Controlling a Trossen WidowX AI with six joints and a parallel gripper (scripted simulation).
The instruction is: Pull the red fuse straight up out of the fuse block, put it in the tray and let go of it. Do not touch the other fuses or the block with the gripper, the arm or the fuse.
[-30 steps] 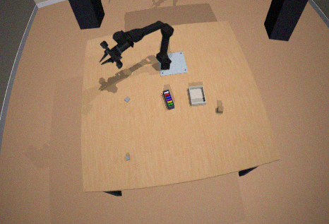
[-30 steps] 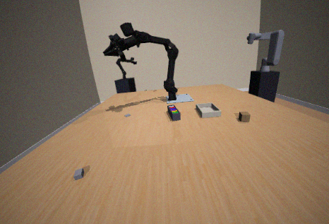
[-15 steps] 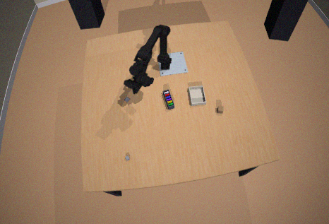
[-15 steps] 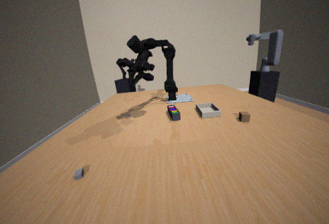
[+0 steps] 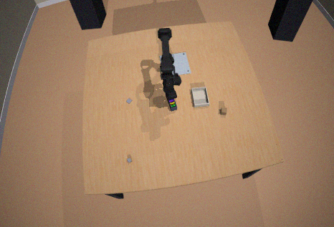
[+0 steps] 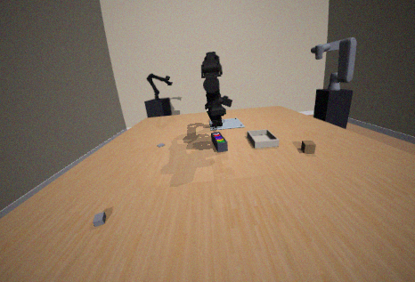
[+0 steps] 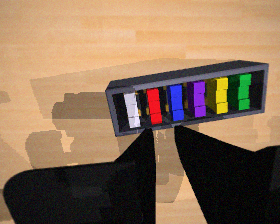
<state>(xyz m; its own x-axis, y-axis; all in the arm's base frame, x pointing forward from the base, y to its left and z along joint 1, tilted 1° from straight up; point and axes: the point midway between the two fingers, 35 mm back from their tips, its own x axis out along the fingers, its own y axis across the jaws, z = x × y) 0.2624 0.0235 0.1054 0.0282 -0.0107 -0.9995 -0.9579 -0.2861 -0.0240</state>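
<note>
The red fuse lies 50 mm below my gripper tip. The rest, counted from my gripper tip: brown cube: 360 mm to the left, 90 mm ahead, 60 mm below; then white tray: 210 mm to the left, 70 mm below, 10 mm behind.
</note>
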